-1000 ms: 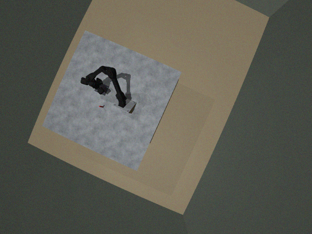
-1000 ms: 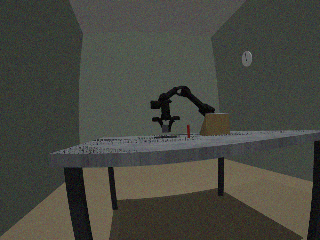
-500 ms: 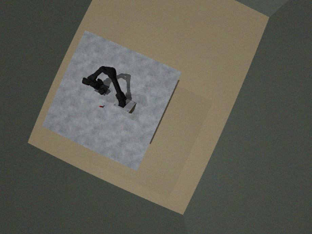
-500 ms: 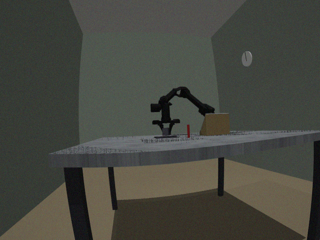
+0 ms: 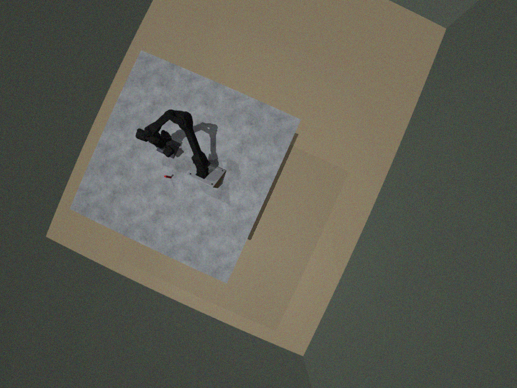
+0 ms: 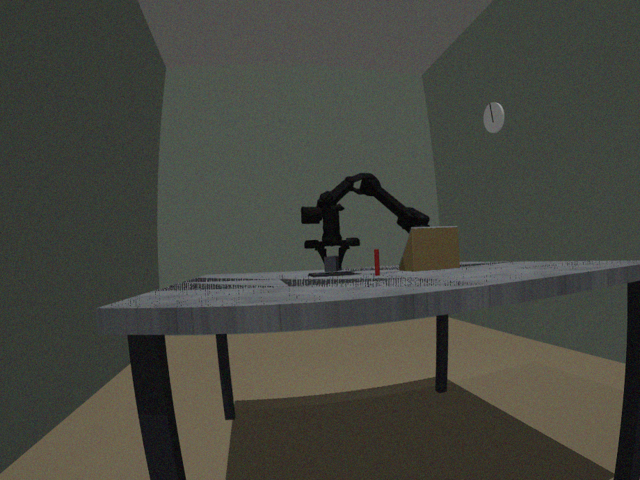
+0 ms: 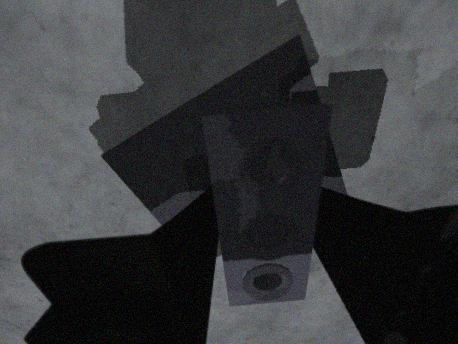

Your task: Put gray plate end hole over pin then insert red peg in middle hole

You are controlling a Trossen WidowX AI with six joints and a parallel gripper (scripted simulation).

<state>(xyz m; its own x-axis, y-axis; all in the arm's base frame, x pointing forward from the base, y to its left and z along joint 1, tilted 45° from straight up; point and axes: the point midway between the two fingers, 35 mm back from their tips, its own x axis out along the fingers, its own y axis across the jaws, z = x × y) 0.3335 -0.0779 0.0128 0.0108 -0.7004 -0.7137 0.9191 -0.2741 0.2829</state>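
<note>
Now: gripper tip 3 cm below the gray plate. Also, from my gripper tip: dark base 2 cm below, 1 cm to the left, 1 cm ahead; then red peg 19 cm to the left, 10 cm behind, 2 cm above.
</note>
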